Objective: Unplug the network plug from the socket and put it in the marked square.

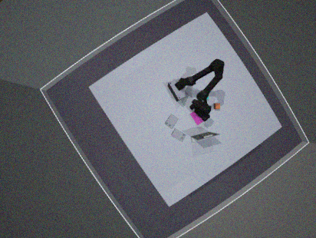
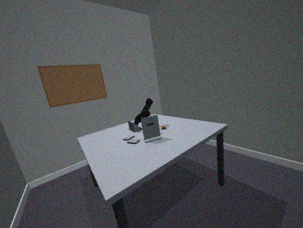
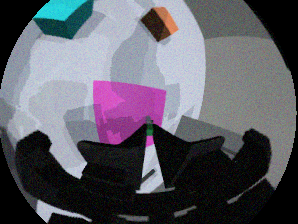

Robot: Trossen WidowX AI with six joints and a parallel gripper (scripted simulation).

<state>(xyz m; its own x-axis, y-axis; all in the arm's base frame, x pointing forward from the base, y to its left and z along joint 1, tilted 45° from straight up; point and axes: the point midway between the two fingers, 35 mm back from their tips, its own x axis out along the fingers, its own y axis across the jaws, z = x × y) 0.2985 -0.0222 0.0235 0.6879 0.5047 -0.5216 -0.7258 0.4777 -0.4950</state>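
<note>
Now: gripper tip 10 mm past the marked square and 20 mm above it. The rest, counted from my gripper tip: panel: 130 mm ahead, 100 mm to the right, 80 mm above; network plug: right at my gripper tip.
</note>
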